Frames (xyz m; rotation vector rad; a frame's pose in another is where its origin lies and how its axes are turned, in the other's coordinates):
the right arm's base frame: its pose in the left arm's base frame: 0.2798 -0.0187 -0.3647 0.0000 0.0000 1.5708
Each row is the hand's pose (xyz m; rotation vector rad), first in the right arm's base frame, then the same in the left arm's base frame.
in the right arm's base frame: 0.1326 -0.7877 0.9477 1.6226 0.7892 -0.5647
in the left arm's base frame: 1.0675 0.1139 0.5830 0.5894 1.7056 0.5663
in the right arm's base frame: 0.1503 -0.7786 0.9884 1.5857 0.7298 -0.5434
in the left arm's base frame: 1.0584 0.1316 0.6237 0.6083 1.6456 0.6153
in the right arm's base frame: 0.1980 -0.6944 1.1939 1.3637 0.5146 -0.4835
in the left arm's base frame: 0.9742 0.1793 0.8292 0.6137 1.3575 0.8001
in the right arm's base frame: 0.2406 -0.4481 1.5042 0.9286 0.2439 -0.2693
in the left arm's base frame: 0.7279 0.2219 1.1395 0.5147 0.8814 1.1744
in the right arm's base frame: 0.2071 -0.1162 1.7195 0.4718 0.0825 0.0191
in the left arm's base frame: 0.3960 0.1884 1.3548 0.3060 0.4357 1.5570
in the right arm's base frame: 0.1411 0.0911 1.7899 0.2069 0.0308 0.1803
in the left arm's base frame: 0.1887 0.1224 1.4252 0.1417 0.1913 1.7447
